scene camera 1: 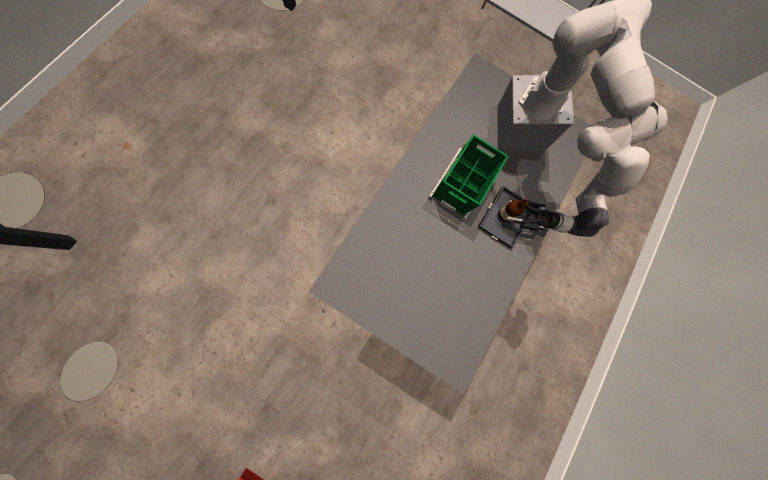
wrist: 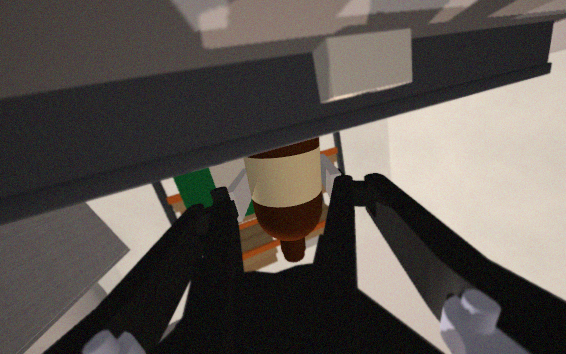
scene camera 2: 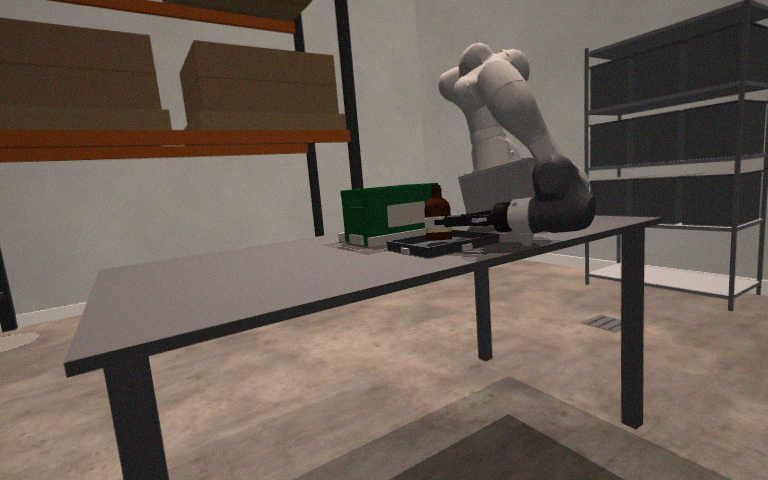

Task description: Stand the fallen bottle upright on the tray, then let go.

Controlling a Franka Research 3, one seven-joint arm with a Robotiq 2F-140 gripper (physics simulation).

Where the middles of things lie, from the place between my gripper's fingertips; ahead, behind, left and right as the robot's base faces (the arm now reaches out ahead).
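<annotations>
My gripper is 20 mm below the brown bottle (scene camera 2: 437, 206) and 20 mm to the right of it.
</annotations>
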